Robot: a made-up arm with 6 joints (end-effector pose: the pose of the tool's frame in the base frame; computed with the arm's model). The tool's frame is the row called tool.
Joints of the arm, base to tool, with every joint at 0 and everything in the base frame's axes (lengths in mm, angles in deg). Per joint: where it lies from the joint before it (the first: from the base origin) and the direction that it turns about. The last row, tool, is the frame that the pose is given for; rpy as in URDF.
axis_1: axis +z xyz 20 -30 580
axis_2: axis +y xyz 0 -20 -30
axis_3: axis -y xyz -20 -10 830
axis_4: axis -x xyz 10 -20 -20
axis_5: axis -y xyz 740 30 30
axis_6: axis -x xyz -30 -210 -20
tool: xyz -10 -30 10 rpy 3.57 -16.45 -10.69
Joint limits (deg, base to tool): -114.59..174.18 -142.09..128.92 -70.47..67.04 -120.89..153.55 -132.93..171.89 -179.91..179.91
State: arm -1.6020 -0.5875 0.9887 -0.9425 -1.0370 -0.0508
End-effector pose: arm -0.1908 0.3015 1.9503 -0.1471 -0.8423 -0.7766
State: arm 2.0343 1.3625 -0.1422 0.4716 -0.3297 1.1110
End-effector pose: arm -0.2423 0.9194 0.0343 1.8324 0.3324 -2.0809
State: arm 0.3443 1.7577 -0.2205 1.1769 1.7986 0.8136
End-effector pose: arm 0.6900 0.0676 -0.3349 -0.0405 -0.5927 1.3059
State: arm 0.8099 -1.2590 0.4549 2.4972 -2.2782 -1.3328
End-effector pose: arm -0.7365 -0.5898 1.5148 1.5741 -0.6390 -2.2046
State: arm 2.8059 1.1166 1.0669 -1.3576 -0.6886 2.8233
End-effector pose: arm -1.2950 0.5563 0.7407 -0.5679 1.6256 -2.0980
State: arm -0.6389 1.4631 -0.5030 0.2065 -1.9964 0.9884
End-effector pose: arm 0.3675 -0.5640 -0.0877 -1.0369 -2.3655 -1.4409
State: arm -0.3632 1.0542 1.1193 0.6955 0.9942 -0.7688
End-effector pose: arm 1.3054 -0.7583 1.1232 0.0528 -1.0693 0.1878
